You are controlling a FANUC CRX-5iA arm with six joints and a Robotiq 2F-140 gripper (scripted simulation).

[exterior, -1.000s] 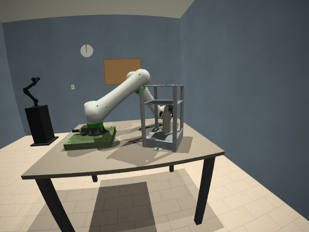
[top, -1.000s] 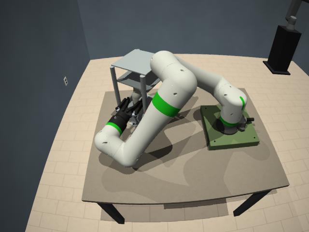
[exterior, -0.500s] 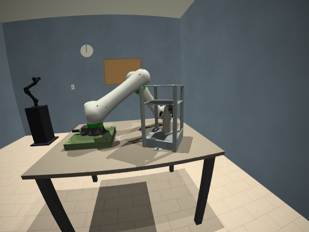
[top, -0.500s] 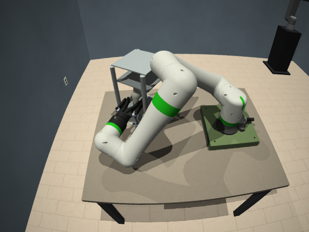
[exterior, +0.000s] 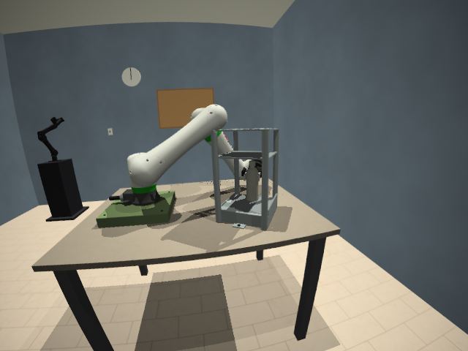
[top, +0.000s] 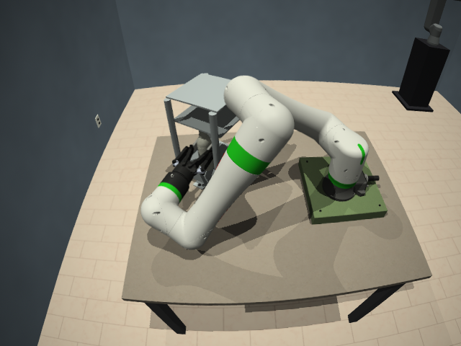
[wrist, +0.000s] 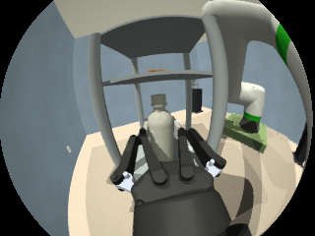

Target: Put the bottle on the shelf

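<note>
The pale grey bottle lies 10 mm above my hand. Round my hand: grey shelving unit (40 mm to the right, 30 mm behind, 30 mm above).
</note>
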